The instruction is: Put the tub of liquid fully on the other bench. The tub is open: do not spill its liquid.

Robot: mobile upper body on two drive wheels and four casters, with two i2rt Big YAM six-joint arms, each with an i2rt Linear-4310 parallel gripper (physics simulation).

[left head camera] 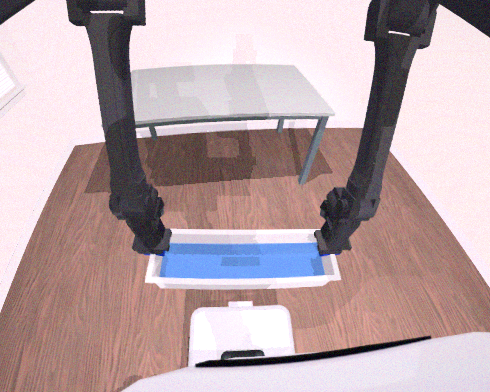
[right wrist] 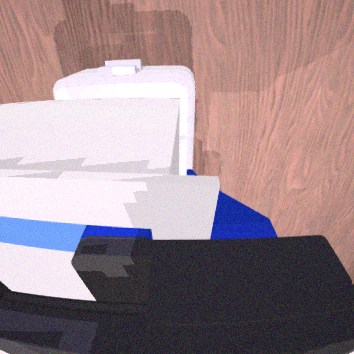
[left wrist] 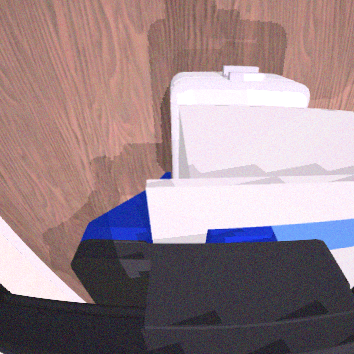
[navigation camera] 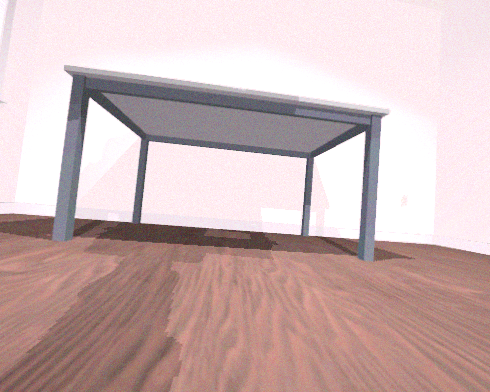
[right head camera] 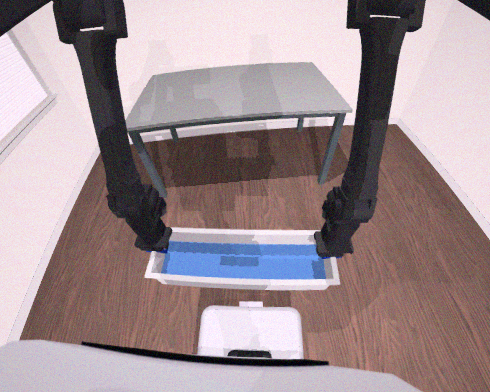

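The white open tub [left head camera: 240, 283] [right head camera: 240, 285] [left wrist: 250, 200] [right wrist: 165, 200] holds blue liquid [left head camera: 240, 267] [right head camera: 242, 267] and hangs level over the floor, in front of the robot's base. My left gripper [left head camera: 159, 253] [right head camera: 159, 249] is shut on the tub's left end wall, and its blue finger parts show on both sides of the wall in the left wrist view. My right gripper [left head camera: 328, 254] [right head camera: 327, 256] is shut on the tub's right end wall. The grey bench [left head camera: 280, 95] [right head camera: 280, 90] [navigation camera: 225, 90] stands ahead, beyond the tub and apart from it.
The bench has blue-grey legs; its front right leg [left head camera: 313, 150] [right head camera: 331, 150] [navigation camera: 369, 200] and front left leg [right head camera: 148, 162] [navigation camera: 70, 165] face the robot. Walls stand behind and beside it. The white robot base [left head camera: 240, 330] [right head camera: 250, 330] is below and behind the tub.
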